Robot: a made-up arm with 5 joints.
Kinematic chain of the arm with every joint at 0, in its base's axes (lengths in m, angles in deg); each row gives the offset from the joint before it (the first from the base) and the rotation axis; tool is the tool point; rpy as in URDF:
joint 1: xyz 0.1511 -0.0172 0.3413 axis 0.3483 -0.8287 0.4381
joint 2: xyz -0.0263 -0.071 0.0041 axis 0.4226 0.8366 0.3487
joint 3: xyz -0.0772 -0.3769 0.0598 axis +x
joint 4: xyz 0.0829 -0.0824 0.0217 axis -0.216 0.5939 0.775
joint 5: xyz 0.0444 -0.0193 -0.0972 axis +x
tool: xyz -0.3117 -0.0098 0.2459 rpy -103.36 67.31 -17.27
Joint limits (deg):
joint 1: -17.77..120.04
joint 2: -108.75..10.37
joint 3: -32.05..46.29
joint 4: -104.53..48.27
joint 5: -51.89..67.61
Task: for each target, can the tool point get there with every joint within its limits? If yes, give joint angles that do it. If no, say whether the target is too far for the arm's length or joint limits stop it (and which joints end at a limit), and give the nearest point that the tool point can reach.
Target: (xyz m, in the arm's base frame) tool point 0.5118 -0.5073 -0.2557
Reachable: yes | joints 103.76 -65.05 -10.67 26.08 58.34
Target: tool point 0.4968 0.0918 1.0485
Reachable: no: joint limits stop it (at a limit: joint 1, joint 4, joint 5) | nearest point 0.1344 -0.2401 0.6934 | short by 0.606 m
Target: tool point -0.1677 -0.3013 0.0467
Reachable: yes | joints 31.77 -70.15 35.45 -16.76 -37.19
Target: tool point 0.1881 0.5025 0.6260
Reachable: no: joint limits stop it (at a limit: joint 1, joint 4, joint 5) | nearest point -0.0971 0.0051 0.5048 | short by 0.586 m
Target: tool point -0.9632 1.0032 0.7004
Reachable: no: too far | nearest point -0.5590 0.0254 0.4437 | short by 1.089 m
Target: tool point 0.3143 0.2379 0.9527
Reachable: no: joint limits stop it (at a limit: joint 1, joint 4, joint 5) | nearest point 0.0416 -0.1484 0.6797 | short by 0.546 m
